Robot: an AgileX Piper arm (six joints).
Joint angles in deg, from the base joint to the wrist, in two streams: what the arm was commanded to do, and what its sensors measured. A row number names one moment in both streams.
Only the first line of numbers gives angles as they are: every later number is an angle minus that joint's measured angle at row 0.
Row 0, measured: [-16.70 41.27 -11.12 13.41 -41.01 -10.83]
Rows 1 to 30, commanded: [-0.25 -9.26 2.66 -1.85 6.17 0.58]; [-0.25 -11.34 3.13 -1.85 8.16 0.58]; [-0.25 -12.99 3.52 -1.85 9.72 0.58]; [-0.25 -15.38 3.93 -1.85 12.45 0.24]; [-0.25 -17.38 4.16 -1.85 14.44 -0.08]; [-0.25 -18.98 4.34 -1.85 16.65 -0.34]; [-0.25 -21.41 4.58 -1.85 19.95 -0.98]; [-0.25 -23.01 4.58 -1.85 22.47 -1.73]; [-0.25 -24.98 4.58 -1.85 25.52 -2.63]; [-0.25 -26.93 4.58 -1.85 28.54 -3.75]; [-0.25 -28.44 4.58 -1.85 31.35 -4.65]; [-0.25 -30.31 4.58 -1.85 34.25 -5.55]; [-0.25 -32.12 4.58 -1.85 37.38 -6.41]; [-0.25 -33.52 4.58 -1.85 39.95 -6.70]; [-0.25 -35.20 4.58 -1.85 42.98 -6.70]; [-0.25 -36.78 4.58 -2.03 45.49 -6.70]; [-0.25 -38.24 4.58 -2.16 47.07 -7.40]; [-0.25 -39.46 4.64 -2.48 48.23 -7.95]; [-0.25 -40.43 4.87 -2.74 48.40 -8.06]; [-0.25 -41.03 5.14 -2.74 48.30 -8.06]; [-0.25 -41.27 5.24 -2.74 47.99 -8.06]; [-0.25 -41.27 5.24 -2.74 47.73 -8.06]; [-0.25 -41.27 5.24 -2.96 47.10 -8.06]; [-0.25 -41.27 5.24 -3.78 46.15 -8.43]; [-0.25 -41.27 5.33 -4.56 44.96 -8.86]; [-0.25 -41.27 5.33 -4.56 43.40 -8.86]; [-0.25 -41.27 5.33 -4.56 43.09 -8.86]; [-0.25 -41.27 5.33 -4.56 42.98 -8.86]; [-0.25 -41.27 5.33 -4.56 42.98 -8.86]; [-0.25 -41.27 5.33 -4.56 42.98 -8.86]
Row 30, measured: [0.00 -41.07 4.89 -3.90 44.37 -8.24]
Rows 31 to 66, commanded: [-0.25 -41.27 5.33 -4.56 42.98 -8.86]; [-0.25 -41.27 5.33 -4.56 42.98 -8.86]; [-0.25 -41.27 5.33 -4.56 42.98 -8.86]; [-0.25 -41.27 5.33 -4.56 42.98 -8.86]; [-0.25 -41.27 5.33 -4.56 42.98 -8.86]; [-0.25 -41.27 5.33 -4.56 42.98 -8.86]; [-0.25 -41.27 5.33 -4.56 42.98 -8.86]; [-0.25 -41.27 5.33 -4.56 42.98 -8.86]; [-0.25 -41.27 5.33 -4.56 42.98 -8.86]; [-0.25 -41.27 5.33 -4.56 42.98 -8.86]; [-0.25 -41.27 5.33 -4.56 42.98 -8.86]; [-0.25 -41.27 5.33 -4.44 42.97 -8.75]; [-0.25 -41.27 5.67 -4.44 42.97 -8.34]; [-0.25 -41.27 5.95 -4.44 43.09 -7.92]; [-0.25 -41.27 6.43 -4.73 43.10 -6.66]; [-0.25 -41.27 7.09 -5.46 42.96 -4.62]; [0.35 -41.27 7.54 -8.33 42.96 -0.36]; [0.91 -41.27 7.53 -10.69 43.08 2.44]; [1.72 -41.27 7.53 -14.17 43.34 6.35]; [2.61 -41.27 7.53 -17.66 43.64 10.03]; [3.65 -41.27 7.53 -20.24 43.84 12.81]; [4.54 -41.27 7.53 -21.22 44.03 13.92]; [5.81 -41.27 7.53 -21.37 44.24 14.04]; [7.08 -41.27 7.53 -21.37 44.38 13.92]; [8.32 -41.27 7.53 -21.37 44.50 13.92]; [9.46 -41.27 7.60 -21.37 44.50 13.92]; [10.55 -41.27 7.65 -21.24 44.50 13.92]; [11.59 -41.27 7.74 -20.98 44.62 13.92]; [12.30 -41.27 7.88 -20.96 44.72 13.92]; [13.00 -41.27 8.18 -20.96 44.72 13.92]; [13.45 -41.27 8.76 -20.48 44.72 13.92]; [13.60 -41.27 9.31 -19.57 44.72 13.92]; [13.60 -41.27 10.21 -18.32 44.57 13.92]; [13.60 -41.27 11.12 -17.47 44.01 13.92]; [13.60 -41.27 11.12 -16.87 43.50 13.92]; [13.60 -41.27 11.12 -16.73 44.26 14.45]
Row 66, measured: [13.36 -41.07 9.95 -18.75 44.01 13.47]
